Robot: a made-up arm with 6 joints.
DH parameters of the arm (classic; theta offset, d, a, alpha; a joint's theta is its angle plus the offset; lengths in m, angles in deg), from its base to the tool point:
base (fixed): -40.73 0 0.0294 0
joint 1: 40.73 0.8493 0.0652 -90
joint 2: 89.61 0 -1.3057 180
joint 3: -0.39 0.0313 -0.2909 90
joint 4: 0 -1.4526 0.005 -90
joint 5: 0 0.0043 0.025 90
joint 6: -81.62 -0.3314 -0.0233 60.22
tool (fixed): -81.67 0.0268 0 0
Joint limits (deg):
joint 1: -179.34..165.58
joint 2: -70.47..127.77
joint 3: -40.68..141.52
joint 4: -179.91..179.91
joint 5: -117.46..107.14
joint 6: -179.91..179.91
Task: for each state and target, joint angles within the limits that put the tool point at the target. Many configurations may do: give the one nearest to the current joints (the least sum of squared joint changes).
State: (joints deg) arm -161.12 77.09 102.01 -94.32 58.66 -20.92
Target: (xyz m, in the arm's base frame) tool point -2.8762 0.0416 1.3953
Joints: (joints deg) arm -175.05 89.88 101.02 -95.41 66.42 -20.32
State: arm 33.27 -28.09 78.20 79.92 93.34 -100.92
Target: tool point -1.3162 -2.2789 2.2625
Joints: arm 62.88 -59.09 82.34 70.28 51.77 -103.00
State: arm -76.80 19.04 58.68 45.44 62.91 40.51
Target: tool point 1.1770 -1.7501 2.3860
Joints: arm -62.41 20.04 14.36 56.49 75.13 41.60
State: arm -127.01 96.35 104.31 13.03 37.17 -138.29
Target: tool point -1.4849 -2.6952 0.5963
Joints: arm -119.33 110.55 102.73 13.56 38.69 -138.39
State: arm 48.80 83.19 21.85 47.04 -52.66 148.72
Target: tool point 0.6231 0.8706 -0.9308
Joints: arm 66.39 99.18 -3.52 39.89 -54.36 148.56
